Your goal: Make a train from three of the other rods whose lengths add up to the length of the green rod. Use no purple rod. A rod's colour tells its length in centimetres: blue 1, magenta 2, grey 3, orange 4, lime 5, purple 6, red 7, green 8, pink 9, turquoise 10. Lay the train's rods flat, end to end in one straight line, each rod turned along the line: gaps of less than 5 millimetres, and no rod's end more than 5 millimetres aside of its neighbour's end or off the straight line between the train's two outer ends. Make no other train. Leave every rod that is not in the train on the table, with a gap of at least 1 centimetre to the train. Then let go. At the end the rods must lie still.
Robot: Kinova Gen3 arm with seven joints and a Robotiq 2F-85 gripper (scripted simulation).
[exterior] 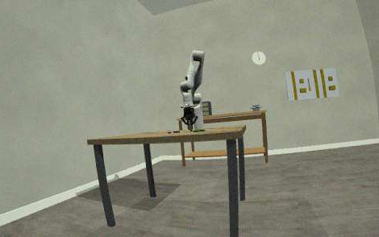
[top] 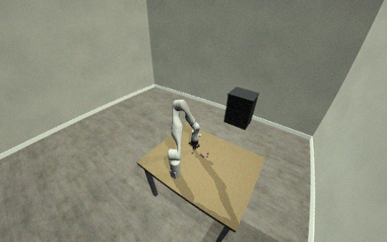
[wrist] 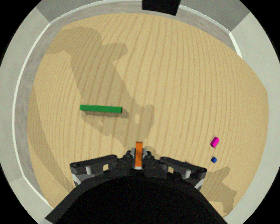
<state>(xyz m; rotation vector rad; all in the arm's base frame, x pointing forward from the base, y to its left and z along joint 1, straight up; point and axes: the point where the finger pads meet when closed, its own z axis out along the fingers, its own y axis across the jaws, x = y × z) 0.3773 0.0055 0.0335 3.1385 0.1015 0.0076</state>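
My gripper is now 40 mm past the grey rod and 30 mm above it. From my hand the other things lie so: green rod: 70 mm ahead, 80 mm to the left, 30 mm below; then orange rod: 10 mm below; then purple rod: 40 mm behind, 120 mm to the right, 30 mm below.
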